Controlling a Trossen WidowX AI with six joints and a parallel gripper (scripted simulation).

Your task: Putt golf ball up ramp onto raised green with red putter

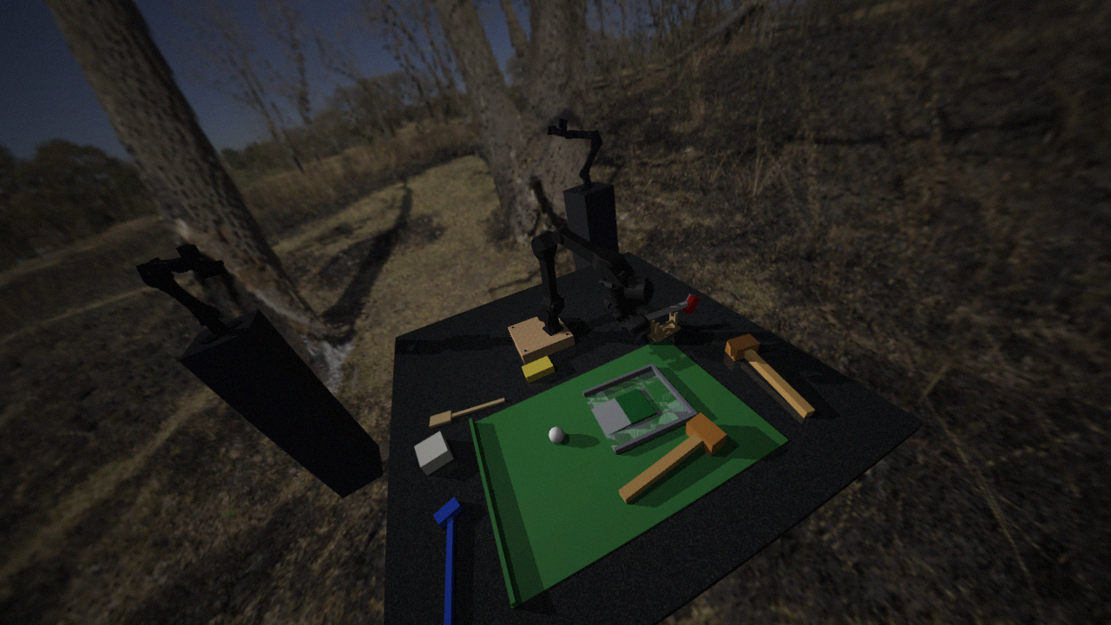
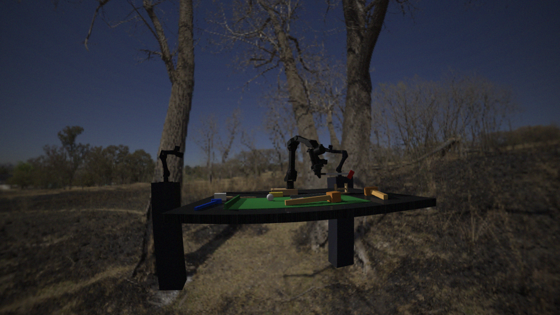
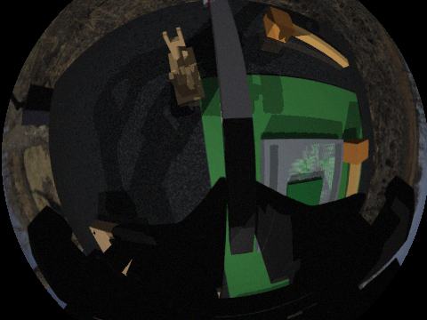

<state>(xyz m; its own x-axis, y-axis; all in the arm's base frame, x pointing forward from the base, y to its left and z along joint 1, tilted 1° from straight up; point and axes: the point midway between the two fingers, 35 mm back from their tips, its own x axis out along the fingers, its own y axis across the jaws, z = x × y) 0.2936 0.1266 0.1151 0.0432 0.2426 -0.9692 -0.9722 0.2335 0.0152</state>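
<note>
Right now my gripper tip is 17 cm past the yellow block, 28 cm to the left of it and 11 cm above it. Also, from my gripper tip: green mat (17 cm ahead, 25 cm to the right, 12 cm below); red putter (2 cm ahead, 11 cm to the left, 2 cm above); wooden stand (2 cm behind, 18 cm to the left, 9 cm below).
</note>
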